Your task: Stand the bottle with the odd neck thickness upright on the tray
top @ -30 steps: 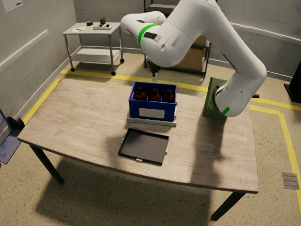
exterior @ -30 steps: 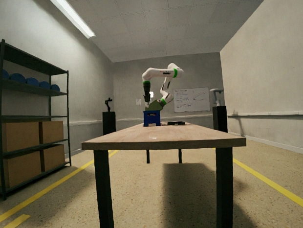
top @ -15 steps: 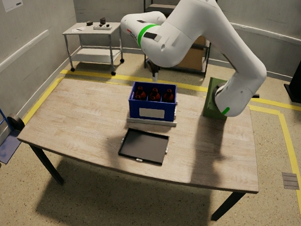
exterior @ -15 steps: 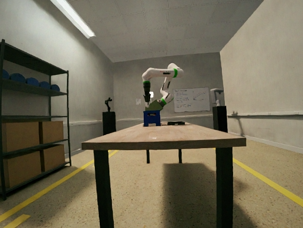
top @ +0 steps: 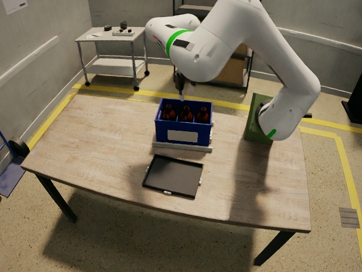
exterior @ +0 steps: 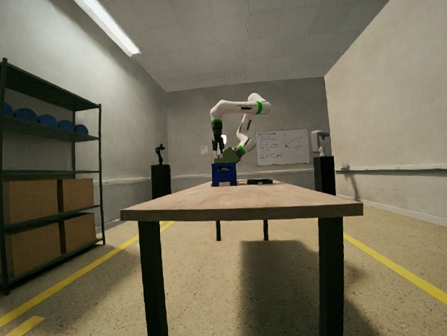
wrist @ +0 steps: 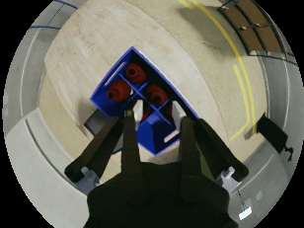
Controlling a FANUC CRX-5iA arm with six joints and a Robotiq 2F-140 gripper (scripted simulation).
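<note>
Right now my hand is 170 mm above the bottle. The rest, counted from my hand: dark tray (320 mm to the left, 240 mm below); blue crate (170 mm below, 40 mm to the left).
</note>
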